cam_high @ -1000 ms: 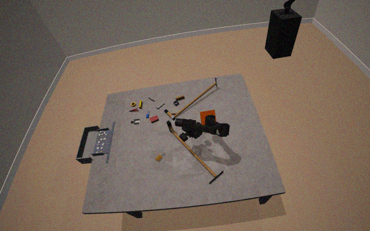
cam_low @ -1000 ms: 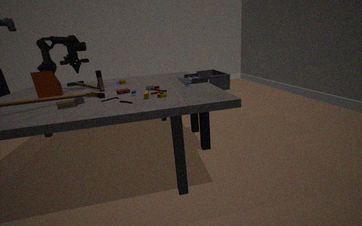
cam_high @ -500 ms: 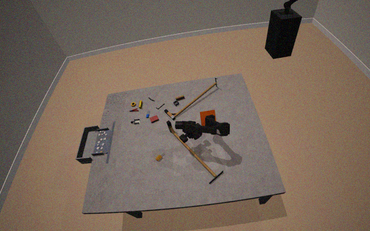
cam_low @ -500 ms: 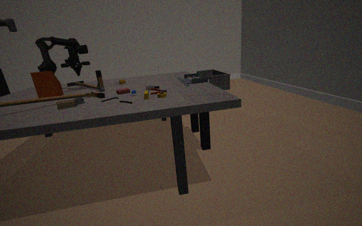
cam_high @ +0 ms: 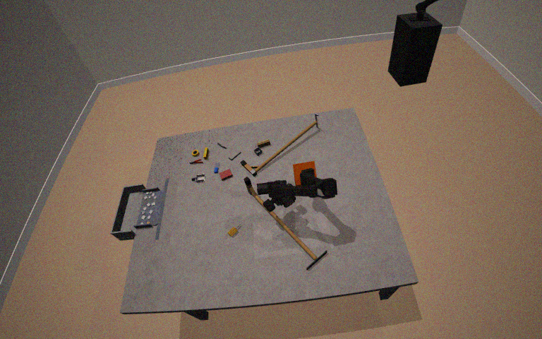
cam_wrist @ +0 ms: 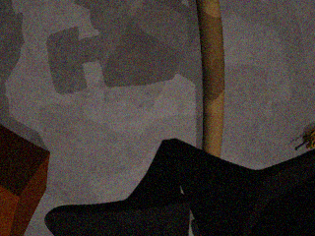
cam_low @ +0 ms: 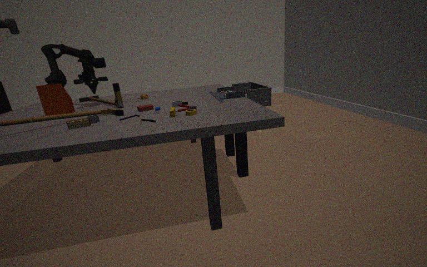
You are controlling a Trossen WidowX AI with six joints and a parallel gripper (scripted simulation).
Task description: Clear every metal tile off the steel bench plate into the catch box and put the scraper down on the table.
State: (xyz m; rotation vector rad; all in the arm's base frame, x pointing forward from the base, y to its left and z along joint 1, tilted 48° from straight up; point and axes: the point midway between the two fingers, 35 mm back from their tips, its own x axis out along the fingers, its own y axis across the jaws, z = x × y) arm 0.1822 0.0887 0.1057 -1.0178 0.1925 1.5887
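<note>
Now: gripper tip 7 cm to the right of the long scraper, 3 cm short of it and 2 cm above it. Also, from my gripper tip: blue piece (43 cm to the right, 38 cm ahead, 7 cm below); then yellow screwdriver (29 cm ahead, 7 cm to the left, 6 cm below); then red block (35 cm to the right, 32 cm ahead, 7 cm below).
</note>
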